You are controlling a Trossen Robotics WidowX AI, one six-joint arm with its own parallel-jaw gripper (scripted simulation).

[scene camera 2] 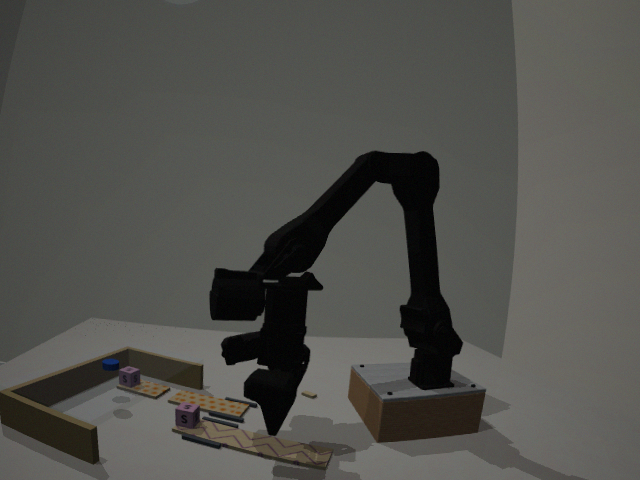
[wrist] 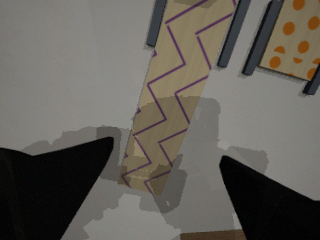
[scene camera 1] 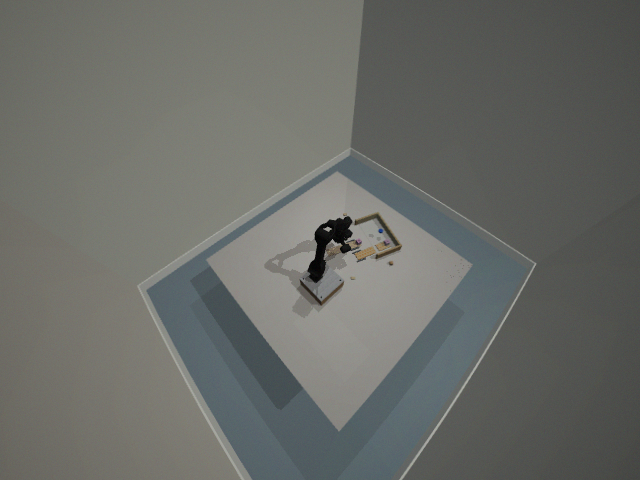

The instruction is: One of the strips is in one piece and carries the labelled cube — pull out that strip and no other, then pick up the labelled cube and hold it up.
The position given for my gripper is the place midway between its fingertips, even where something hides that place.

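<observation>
Nothing is held by my gripper [scene camera 2: 278, 421], and it is open. I can see my gripper from the wrist view [wrist: 167, 151] too.
</observation>
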